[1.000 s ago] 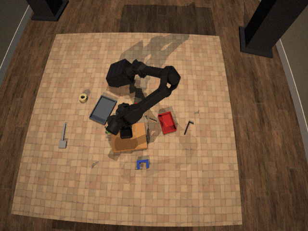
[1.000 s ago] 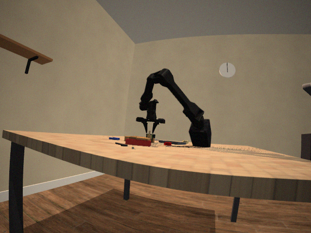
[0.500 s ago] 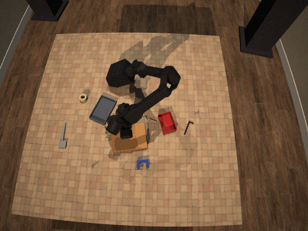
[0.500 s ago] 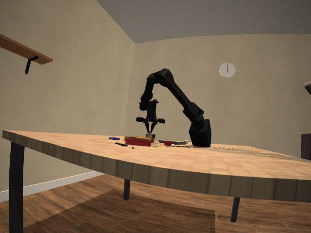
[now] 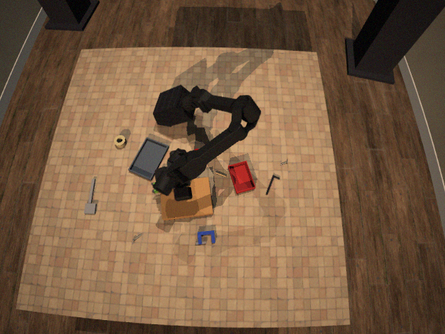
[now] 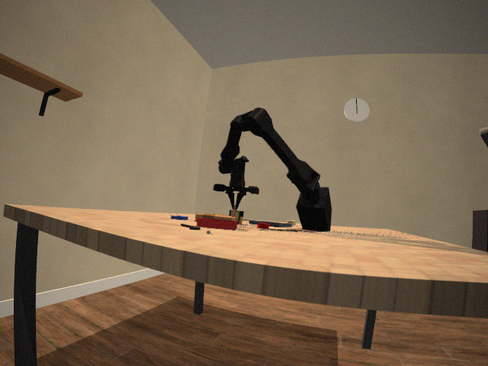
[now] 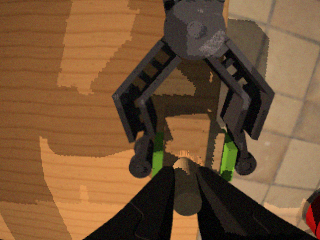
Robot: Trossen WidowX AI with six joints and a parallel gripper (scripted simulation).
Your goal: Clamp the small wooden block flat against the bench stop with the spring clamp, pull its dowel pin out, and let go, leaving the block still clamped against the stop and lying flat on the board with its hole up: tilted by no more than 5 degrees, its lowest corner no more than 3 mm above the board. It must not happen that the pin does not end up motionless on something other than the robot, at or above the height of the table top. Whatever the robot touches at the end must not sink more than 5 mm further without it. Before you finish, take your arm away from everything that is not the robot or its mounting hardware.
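My hand is 4 cm above the dowel pin. Also, from my hand: small wooden block (6 cm below); wooden board (6 cm ahead, 2 cm to the left, 8 cm below); red knob (15 cm behind, 2 cm to the left, 8 cm below).
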